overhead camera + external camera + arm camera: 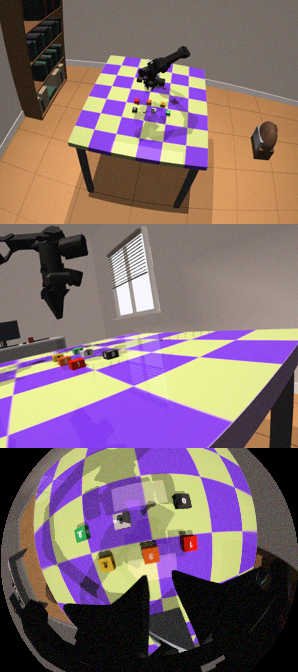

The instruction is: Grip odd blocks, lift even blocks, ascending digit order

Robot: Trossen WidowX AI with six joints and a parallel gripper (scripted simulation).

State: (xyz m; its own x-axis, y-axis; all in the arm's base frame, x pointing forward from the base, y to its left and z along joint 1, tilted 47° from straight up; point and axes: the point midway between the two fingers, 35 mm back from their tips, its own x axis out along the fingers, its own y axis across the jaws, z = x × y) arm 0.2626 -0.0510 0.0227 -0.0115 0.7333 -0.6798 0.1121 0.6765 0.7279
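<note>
Right now the orange block marked 3 is 12 cm below my gripper tip and 1 cm behind it. Round my gripper tip: red block marked 1: 12 cm below, 8 cm to the right, 1 cm behind; then yellow block: 12 cm below, 10 cm to the left; then white block marked 2: 12 cm below, 8 cm ahead, 4 cm to the left.
</note>
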